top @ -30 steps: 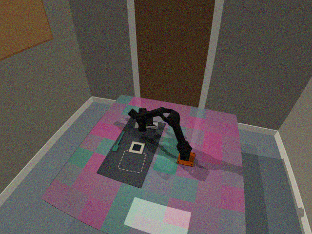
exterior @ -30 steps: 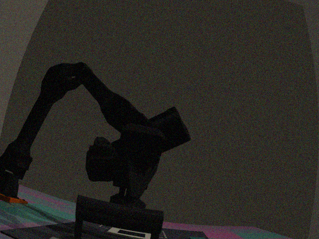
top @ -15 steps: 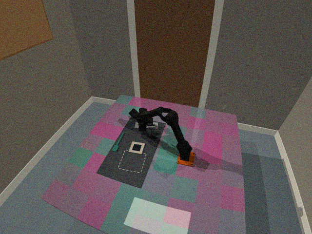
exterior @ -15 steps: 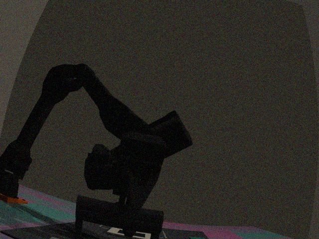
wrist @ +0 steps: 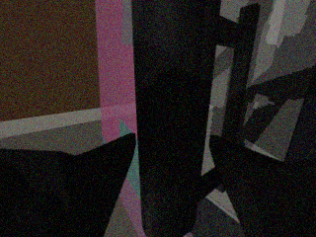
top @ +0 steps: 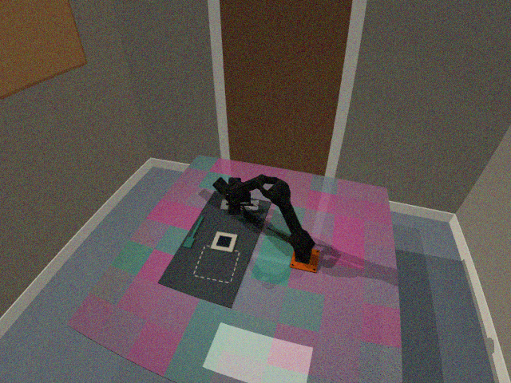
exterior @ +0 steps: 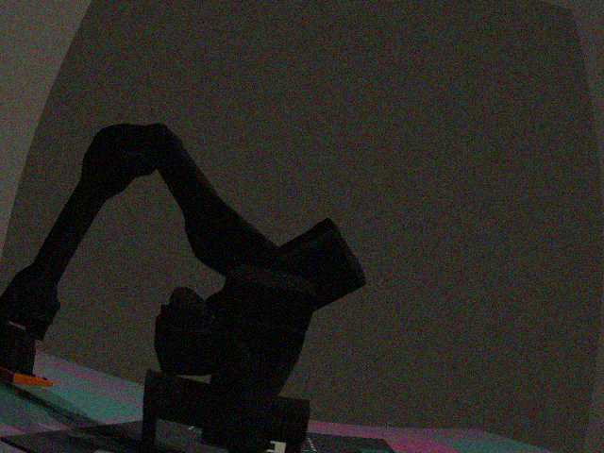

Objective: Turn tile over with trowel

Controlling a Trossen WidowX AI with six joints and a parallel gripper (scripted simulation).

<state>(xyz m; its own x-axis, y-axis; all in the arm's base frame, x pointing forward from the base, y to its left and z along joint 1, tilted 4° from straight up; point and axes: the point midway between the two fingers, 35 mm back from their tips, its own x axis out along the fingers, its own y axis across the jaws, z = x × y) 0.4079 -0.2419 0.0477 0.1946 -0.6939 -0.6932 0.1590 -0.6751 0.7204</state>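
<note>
My gripper tip is 270 mm to the right of the dark mat, 70 mm above it and 10 mm past it. Round my gripper tip: teal trowel 290 mm to the left, 120 mm ahead, 40 mm below; then tile 280 mm to the left, 40 mm below, 40 mm behind.
</note>
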